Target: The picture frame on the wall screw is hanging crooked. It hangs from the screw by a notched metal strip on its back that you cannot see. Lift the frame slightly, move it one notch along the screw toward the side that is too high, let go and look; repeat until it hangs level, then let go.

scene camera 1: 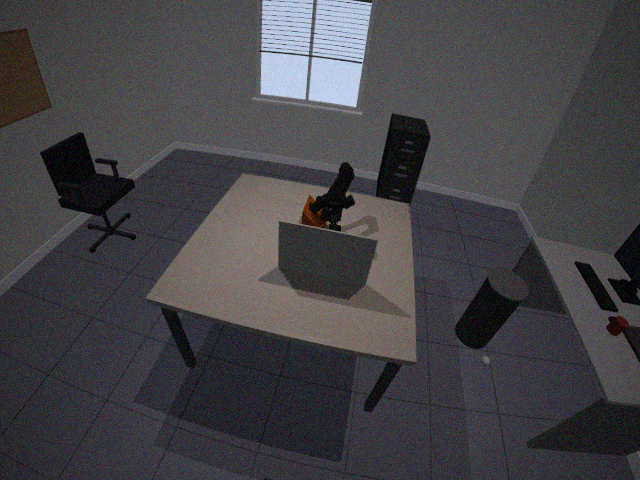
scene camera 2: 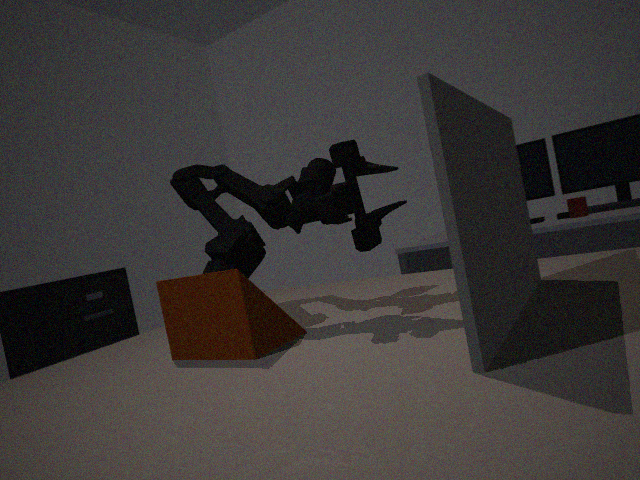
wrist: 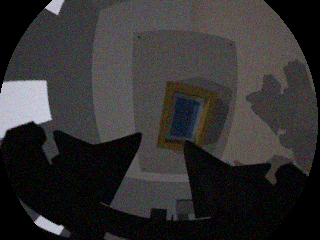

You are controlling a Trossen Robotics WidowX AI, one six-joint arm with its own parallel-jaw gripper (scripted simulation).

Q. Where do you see a picture frame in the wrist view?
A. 187,110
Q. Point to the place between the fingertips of the gripper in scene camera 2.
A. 401,185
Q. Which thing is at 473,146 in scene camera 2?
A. A wall panel.
